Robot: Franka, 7 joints.
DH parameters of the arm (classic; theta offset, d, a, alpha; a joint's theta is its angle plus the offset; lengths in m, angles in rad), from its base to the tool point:
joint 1: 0 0.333 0 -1.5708
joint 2: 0 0 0 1.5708
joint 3: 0 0.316 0.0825 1.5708
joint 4: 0 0 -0.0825 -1.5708
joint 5: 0 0.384 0 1.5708
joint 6: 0 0 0.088 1.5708
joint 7: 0 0.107 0 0
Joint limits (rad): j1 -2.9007..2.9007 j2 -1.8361..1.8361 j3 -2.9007..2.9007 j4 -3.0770..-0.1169 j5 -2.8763..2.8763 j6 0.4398..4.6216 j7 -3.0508..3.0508
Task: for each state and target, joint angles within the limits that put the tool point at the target. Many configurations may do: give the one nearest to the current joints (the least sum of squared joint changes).
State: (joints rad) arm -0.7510 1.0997 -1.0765 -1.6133 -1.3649 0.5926 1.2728
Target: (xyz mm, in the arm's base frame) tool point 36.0 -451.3 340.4
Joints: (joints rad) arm -0.4525 1.0472 -1.0129 -2.0240 -1.1555 0.4398 1.2728
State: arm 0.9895 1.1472 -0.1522 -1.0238 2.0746 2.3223 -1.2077
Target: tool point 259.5 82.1 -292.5
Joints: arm 0.8362 1.6812 -0.2302 -1.7553 2.0717 2.4366 -1.2077
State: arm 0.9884 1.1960 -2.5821 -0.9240 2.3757 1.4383 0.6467
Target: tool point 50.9 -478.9 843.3
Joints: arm 0.7634 0.3150 -2.5634 -1.7153 2.2585 1.6109 0.6467
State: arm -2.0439 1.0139 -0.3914 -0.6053 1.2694 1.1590 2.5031
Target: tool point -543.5 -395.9 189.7
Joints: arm -2.3551 1.1531 -0.5589 -0.9803 1.0969 0.9218 2.5031
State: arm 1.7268 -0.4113 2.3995 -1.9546 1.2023 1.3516 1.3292
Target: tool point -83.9 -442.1 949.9
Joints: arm 1.8264 0.0774 2.5284 -1.1219 1.4305 1.6051 1.3292
